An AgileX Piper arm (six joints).
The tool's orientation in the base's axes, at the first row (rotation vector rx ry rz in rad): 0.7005, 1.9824, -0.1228
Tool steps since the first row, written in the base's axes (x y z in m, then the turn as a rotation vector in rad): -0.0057, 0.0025, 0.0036, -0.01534, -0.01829, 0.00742; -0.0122, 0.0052, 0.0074, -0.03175, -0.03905, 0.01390; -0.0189, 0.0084, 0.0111, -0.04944, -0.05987, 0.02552; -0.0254, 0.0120, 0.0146, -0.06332, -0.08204, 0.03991; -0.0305, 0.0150, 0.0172, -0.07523, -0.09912, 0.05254; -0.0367, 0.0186, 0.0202, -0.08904, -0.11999, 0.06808; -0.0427, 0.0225, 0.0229, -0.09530, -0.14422, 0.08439; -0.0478, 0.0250, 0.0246, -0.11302, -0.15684, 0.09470; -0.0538, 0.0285, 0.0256, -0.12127, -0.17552, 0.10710
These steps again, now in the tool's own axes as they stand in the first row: 0.0000, -0.0002, -0.0072, -0.00869, -0.02165, -0.00897; 0.0002, -0.0006, -0.0152, -0.01727, -0.04610, -0.01739; 0.0007, -0.0007, -0.0235, -0.02975, -0.07023, -0.02938; 0.0015, -0.0004, -0.0316, -0.04643, -0.09291, -0.03929; 0.0024, 0.0000, -0.0380, -0.06016, -0.11072, -0.04866; 0.0035, 0.0003, -0.0457, -0.07727, -0.13206, -0.05959; 0.0049, 0.0010, -0.0532, -0.09905, -0.15207, -0.06377; 0.0063, 0.0007, -0.0589, -0.10695, -0.16969, -0.07814; 0.0090, 0.0007, -0.0654, -0.12242, -0.18695, -0.08395
